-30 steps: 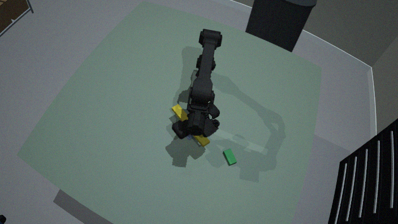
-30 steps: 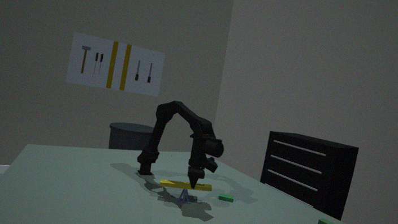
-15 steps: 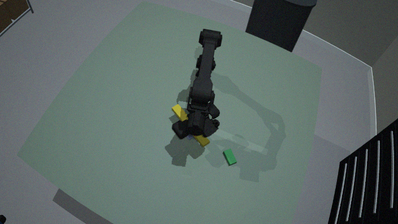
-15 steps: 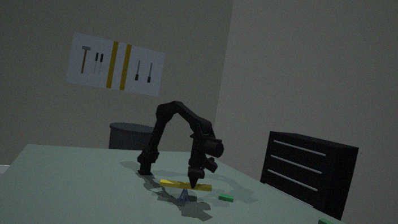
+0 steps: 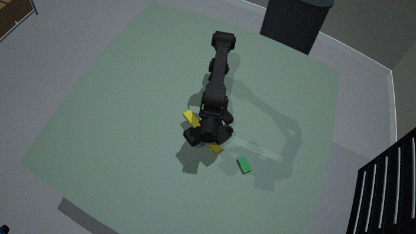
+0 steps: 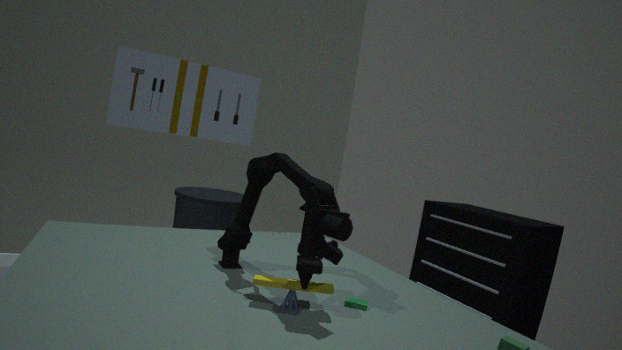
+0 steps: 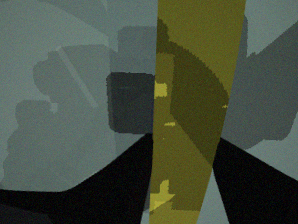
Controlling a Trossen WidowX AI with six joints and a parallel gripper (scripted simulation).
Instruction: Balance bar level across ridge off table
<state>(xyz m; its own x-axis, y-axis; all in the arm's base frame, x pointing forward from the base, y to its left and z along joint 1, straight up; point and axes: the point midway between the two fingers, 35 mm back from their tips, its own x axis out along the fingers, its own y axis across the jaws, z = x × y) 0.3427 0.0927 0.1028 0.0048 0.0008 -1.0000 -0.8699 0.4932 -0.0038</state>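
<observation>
Right now my gripper tip is 20 mm to the left of the yellow bar and 10 mm past it.
</observation>
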